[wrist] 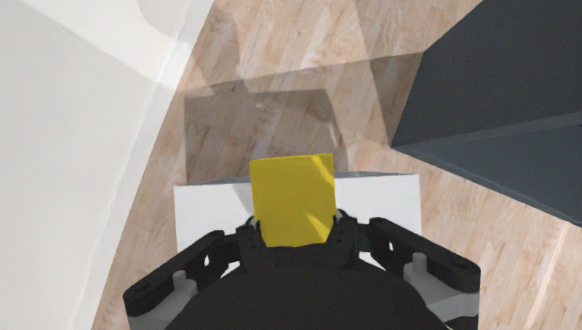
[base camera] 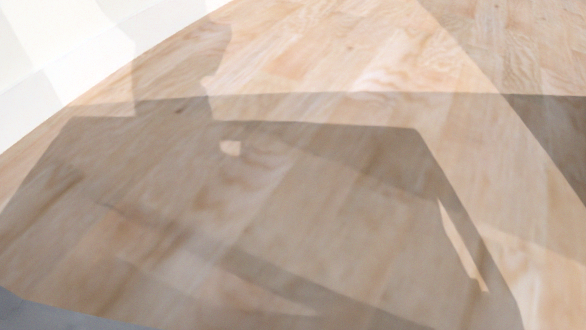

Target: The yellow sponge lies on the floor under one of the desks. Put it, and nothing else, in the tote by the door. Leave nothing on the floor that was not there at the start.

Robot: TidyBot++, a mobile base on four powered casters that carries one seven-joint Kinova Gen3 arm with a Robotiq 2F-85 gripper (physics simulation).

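Places are measured from the arm's base along level axes (x right, y up, z back), in millimetres.
Pixels of known places: gripper, between the fingertips: (wrist: 296, 217).
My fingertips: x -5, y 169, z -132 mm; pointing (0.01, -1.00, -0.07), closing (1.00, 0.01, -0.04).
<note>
For each thing: its middle in the pictures, then the offset to it from my fingertips. "spot": a spot on its surface instead. Level surfaces: height alone.
- yellow sponge, middle of its body: (wrist: 296, 212) dx +0, dy +9, dz -6 mm
- large dark grey piece, a spot on its surface: (wrist: 495, 85) spot: dx +460, dy -199, dz -205 mm
- wooden floor, height of its surface: dy -565 mm
The yellow sponge (wrist: 295, 197) is held between the two fingertips of my gripper (wrist: 296, 217) in the wrist view. My gripper is shut on it, and it hangs above the white top of my base (wrist: 205, 210), its far end reaching past the base's front edge. The sponge and the gripper do not show in the base camera view. The tote by the door cannot be made out in either view.
A white wall (base camera: 30, 55) (wrist: 75, 125) runs along the left. A large dark grey piece (wrist: 495, 85) with straight edges stands at the right in the wrist view. Shadows fall across the wooden floor (base camera: 310, 55) (wrist: 320, 30) ahead.
</note>
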